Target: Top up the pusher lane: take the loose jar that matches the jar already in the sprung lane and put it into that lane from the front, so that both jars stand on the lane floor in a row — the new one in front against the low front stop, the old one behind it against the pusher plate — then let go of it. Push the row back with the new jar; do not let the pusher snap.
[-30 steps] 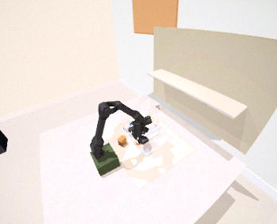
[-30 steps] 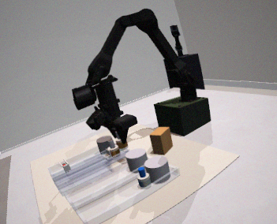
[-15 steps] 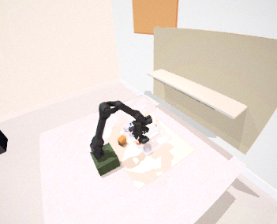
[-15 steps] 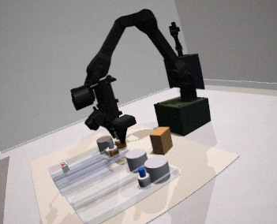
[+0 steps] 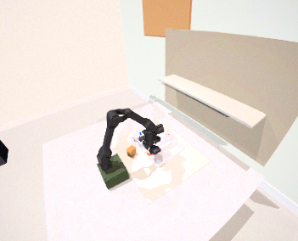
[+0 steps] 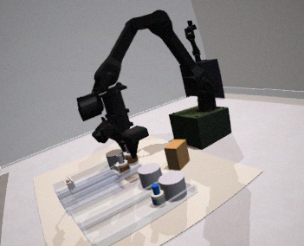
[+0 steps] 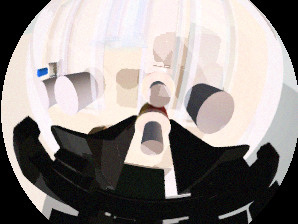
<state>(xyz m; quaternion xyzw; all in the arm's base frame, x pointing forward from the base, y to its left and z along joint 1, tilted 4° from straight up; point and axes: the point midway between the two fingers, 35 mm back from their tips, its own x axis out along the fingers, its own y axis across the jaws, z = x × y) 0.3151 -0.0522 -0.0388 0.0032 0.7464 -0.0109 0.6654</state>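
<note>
Now: gripper tip 15 cm short of the clear sprung lane, 3 cm above it and 2 cm to the right of it. The rest, counted from my gripper tip: orange-brown box: 11 cm to the left, 9 cm behind, 1 cm below; wall shelf: 52 cm ahead, 32 cm above, 3 cm to the right.
</note>
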